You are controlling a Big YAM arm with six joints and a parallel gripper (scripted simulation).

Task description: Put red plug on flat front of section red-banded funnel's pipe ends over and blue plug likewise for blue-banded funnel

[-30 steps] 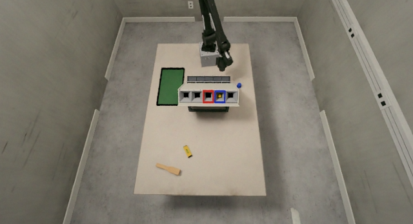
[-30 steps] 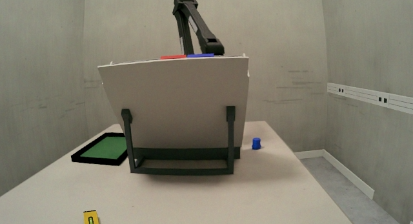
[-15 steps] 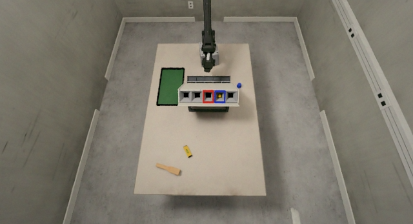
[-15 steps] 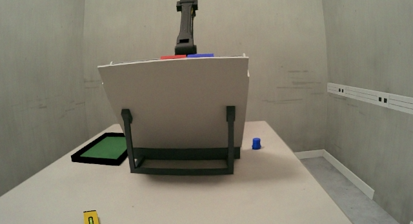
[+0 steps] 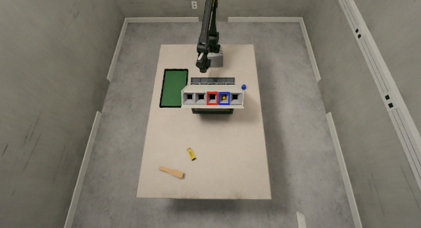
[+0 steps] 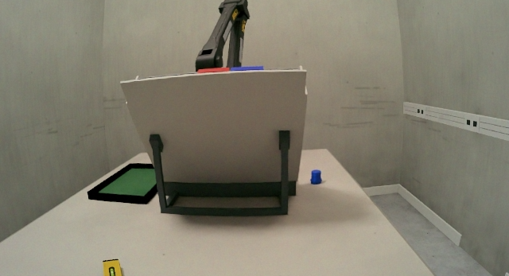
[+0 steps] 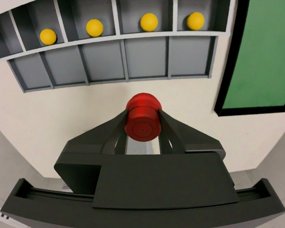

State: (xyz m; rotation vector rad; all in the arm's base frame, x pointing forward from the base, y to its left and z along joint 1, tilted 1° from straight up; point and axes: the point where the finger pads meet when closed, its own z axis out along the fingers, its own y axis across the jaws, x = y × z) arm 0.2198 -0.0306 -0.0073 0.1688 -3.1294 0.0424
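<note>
My hand is right at the red plug. Round my hand: green marble tray 130 mm ahead, 240 mm to the right, 140 mm below; then blue plug 30 mm ahead, 340 mm to the left, 120 mm below; then cover 200 mm ahead, 100 mm to the left, 70 mm above.
</note>
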